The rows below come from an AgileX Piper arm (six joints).
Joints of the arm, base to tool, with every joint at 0 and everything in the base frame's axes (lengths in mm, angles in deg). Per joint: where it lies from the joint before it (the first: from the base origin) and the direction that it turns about. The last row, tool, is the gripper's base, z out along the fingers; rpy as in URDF.
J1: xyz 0 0 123 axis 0 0 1
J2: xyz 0 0 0 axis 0 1 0
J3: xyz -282.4 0 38.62 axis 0 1 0
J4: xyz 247.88 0 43.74 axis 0.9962 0 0.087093
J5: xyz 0 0 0 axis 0 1 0
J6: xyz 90.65 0 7.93 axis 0.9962 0 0.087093
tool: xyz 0 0 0 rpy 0 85.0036 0
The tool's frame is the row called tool.
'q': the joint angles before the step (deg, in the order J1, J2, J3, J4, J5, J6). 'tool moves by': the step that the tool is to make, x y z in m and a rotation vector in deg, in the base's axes. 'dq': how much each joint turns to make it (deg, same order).
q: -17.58, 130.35, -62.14, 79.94, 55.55, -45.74
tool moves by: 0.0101, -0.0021, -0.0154, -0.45, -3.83, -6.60
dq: 0.40, 2.92, -0.03, 11.33, -2.86, -7.99
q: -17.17, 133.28, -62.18, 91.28, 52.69, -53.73
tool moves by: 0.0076, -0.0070, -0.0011, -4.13, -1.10, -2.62
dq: 0.00, 0.00, -1.07, 2.03, -4.33, -1.79
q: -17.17, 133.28, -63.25, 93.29, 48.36, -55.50
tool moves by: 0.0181, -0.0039, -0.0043, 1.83, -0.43, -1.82
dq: 0.14, 2.83, -4.91, 0.60, 0.69, 3.00
